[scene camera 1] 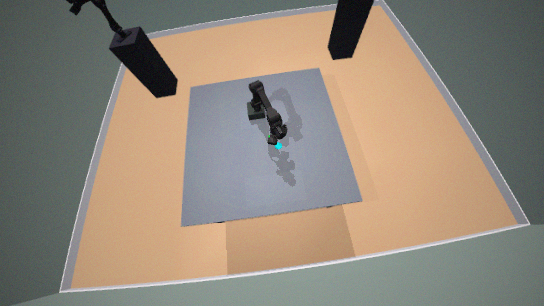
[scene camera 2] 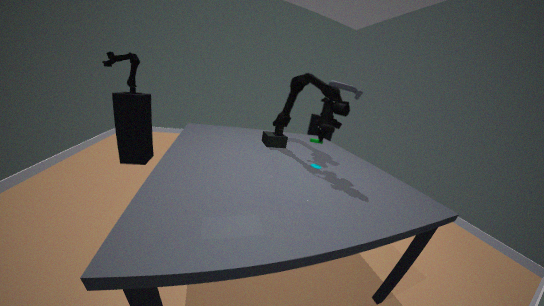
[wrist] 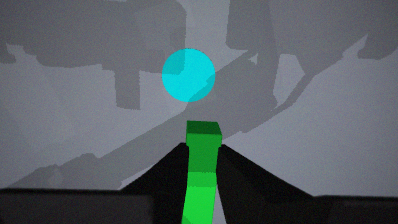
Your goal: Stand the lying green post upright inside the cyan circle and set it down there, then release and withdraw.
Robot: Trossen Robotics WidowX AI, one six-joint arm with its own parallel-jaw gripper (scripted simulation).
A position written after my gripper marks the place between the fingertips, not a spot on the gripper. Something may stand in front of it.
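Observation:
My gripper (wrist: pixel 201 151), carrying a green post. Also a cyan circle (wrist: pixel 188 75).

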